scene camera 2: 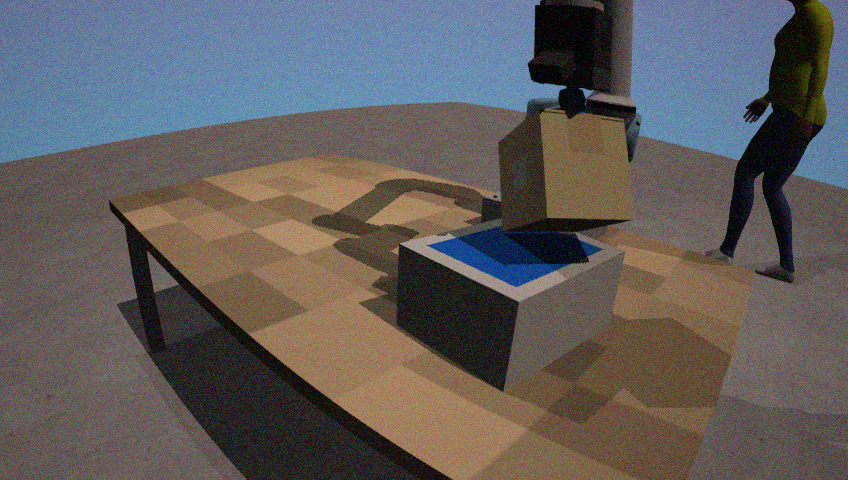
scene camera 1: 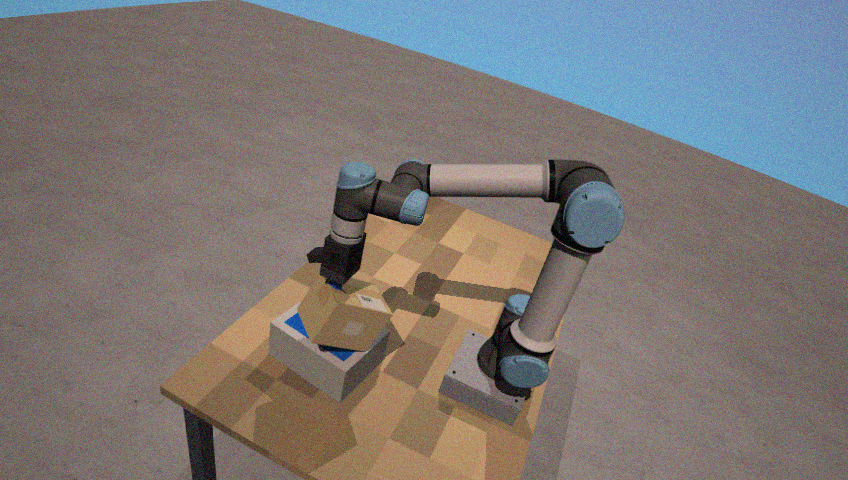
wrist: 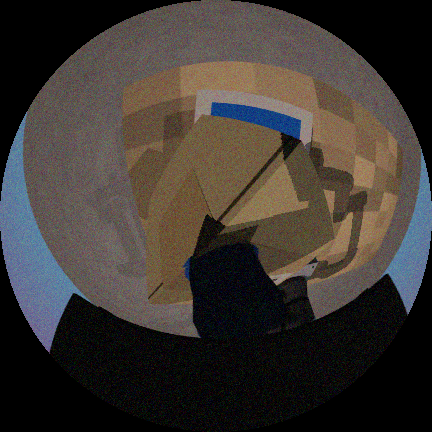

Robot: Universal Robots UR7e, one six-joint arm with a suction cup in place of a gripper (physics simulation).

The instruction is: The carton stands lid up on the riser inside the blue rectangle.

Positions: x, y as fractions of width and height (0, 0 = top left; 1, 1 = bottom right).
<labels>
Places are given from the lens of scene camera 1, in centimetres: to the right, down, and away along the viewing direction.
brown cardboard carton (scene camera 1: 0.41, 0.66): -17, 18, 116
grey riser (scene camera 1: 0.40, 0.77): -22, 32, 121
</labels>
